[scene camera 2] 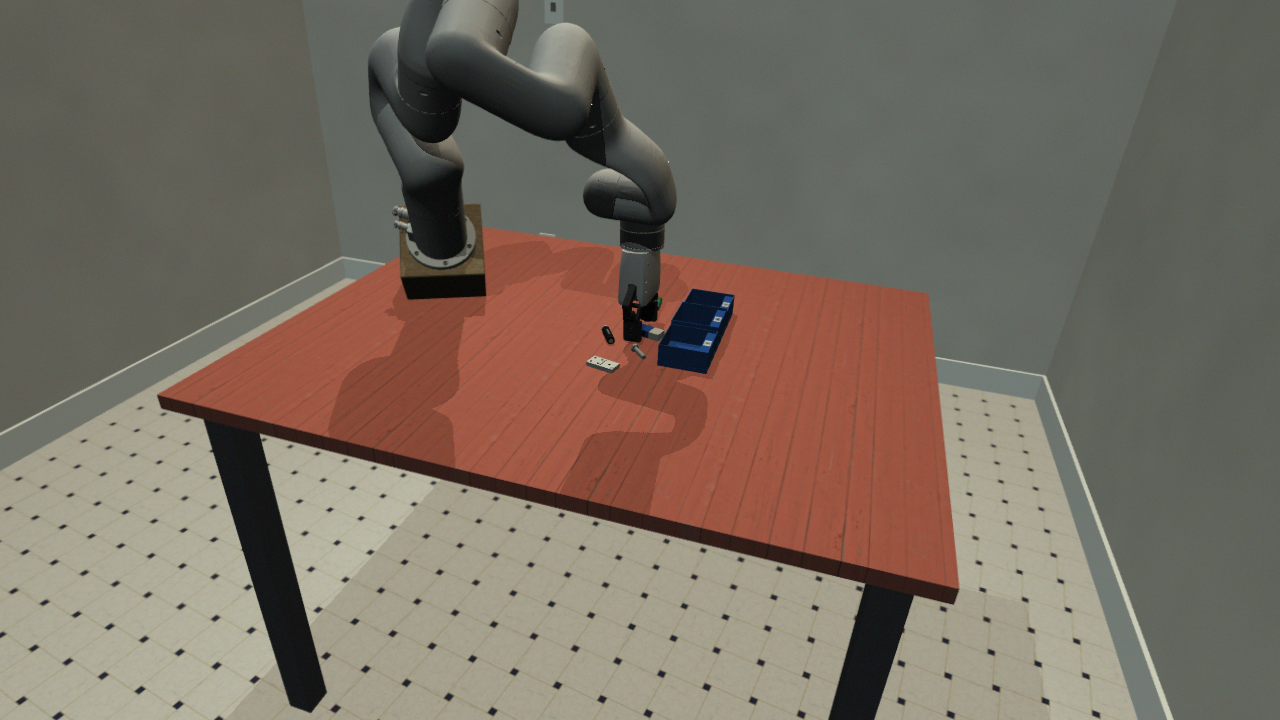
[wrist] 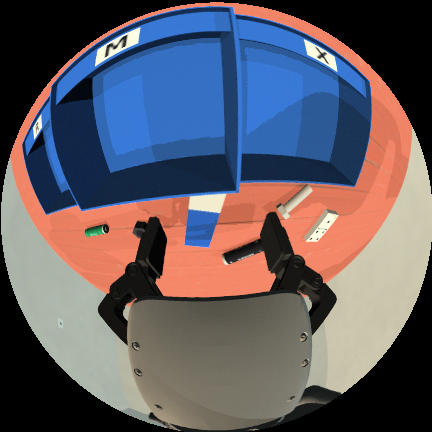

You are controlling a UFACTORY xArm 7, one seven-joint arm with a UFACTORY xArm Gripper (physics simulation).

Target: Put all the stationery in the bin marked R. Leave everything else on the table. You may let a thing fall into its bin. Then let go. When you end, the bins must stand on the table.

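Seen in the pictures: gripper, fingertip midpoint: [scene camera 2: 640, 330] [wrist: 212, 225]; arm's base at its link origin: [scene camera 2: 441, 239].
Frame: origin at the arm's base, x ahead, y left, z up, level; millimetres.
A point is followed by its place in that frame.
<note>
A blue and white eraser [scene camera 2: 656, 333] {y -93, x 414, z -112 mm} [wrist: 201, 227] {y -72, x 388, z -112 mm} lies on the table, its white end close to the wall of the bin marked M. My gripper [scene camera 2: 641, 324] {y -81, x 385, z -114 mm} [wrist: 212, 225] {y -81, x 385, z -114 mm} is open and empty, pointing down low over the table, its fingers on either side of the eraser in the wrist view and apart from it. In scene camera 2 a finger hides part of the eraser. The bin marked R [scene camera 2: 711, 294] {y 53, x 509, z -91 mm} [wrist: 39, 172] {y 53, x 509, z -101 mm} stands at the far end of the row of blue bins, at the left edge of the wrist view.
Bin M [wrist: 165, 175] {y -72, x 446, z -96 mm} is in the middle, bin X [scene camera 2: 684, 356] {y -194, x 468, z -99 mm} [wrist: 300, 171] {y -140, x 433, z -95 mm} at the near end. A black nut [wrist: 139, 229] {y -14, x 396, z -116 mm} is beside one finger. The other finger partly covers a black battery [scene camera 2: 607, 334] {y -112, x 329, z -112 mm} [wrist: 242, 252] {y -101, x 335, z -114 mm}. A green battery [wrist: 96, 230] {y 44, x 410, z -116 mm}, a bolt [scene camera 2: 638, 351] {y -157, x 389, z -117 mm} [wrist: 296, 201] {y -154, x 391, z -116 mm} and a domino [scene camera 2: 602, 363] {y -210, x 335, z -116 mm} [wrist: 321, 226] {y -201, x 340, z -118 mm} lie nearby.
</note>
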